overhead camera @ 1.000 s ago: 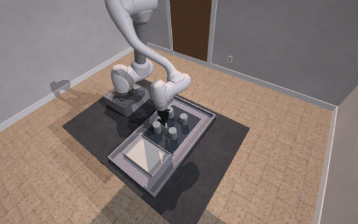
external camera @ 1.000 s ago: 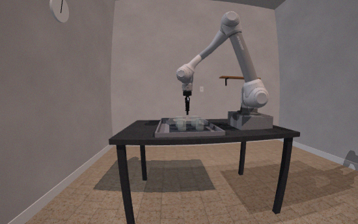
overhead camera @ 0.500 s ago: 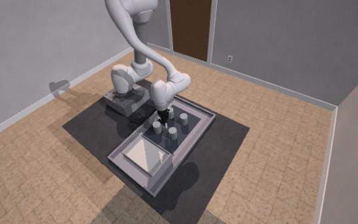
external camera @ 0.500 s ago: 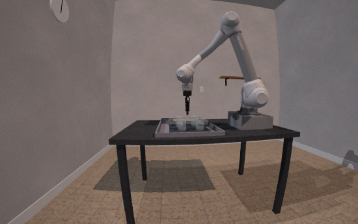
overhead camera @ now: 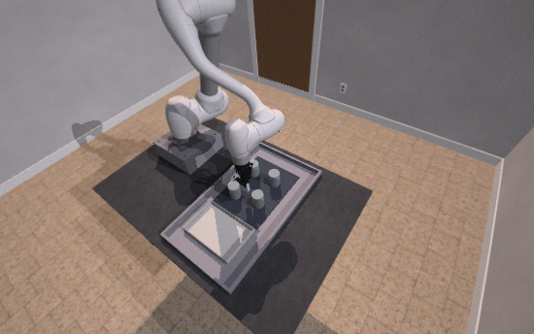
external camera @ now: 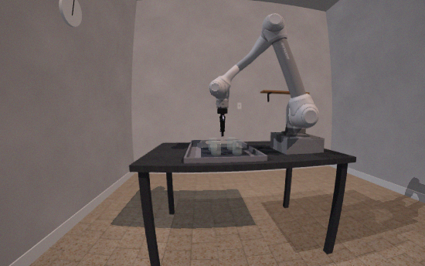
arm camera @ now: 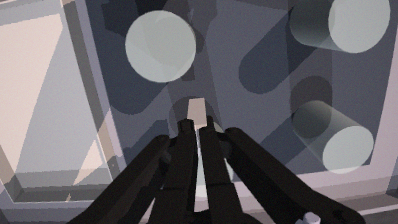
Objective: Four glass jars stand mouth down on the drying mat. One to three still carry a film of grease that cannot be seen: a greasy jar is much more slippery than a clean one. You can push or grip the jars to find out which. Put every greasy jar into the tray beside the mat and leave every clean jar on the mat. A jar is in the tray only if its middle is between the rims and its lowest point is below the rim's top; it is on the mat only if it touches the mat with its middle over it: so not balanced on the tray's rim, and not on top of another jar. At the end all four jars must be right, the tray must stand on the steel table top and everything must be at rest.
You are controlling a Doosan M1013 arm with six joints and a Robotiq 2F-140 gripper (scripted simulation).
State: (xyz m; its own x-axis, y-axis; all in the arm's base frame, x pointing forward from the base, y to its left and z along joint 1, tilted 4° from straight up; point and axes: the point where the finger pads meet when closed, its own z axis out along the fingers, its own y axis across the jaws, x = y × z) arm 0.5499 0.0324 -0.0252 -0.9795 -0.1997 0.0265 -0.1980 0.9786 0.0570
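Right now the dark drying mat is 10 cm below my hand, 8 cm to the left of it and 1 cm behind it. The rest, counted from my hand: tray: 24 cm to the right, 10 cm below, 5 cm ahead.
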